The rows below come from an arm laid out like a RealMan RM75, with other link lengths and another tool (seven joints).
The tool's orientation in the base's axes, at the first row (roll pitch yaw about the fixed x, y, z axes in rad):
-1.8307 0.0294 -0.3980
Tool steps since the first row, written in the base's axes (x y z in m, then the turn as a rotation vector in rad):
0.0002 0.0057 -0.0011 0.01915 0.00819 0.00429
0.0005 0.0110 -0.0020 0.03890 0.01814 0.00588
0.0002 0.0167 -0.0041 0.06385 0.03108 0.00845
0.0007 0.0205 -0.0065 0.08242 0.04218 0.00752
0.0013 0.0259 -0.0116 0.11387 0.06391 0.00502
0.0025 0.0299 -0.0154 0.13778 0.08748 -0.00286
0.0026 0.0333 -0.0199 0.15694 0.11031 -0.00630
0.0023 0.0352 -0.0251 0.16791 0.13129 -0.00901
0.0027 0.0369 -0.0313 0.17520 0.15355 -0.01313
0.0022 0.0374 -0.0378 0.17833 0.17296 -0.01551
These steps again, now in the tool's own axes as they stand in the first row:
-0.0020 -0.0003 0.0055 0.01435 -0.00840 0.01326
-0.0037 -0.0006 0.0105 0.02864 -0.01467 0.02900
-0.0062 0.0002 0.0161 0.04654 -0.02322 0.04908
-0.0071 0.0016 0.0203 0.05938 -0.02716 0.06607
-0.0085 0.0052 0.0266 0.08002 -0.03361 0.09769
-0.0088 0.0078 0.0316 0.09315 -0.03433 0.12957
-0.0099 0.0114 0.0358 0.10206 -0.03857 0.15790
-0.0108 0.0160 0.0388 0.10412 -0.04207 0.18139
-0.0109 0.0216 0.0420 0.10234 -0.04404 0.20502
-0.0114 0.0278 0.0439 0.09777 -0.04652 0.22413

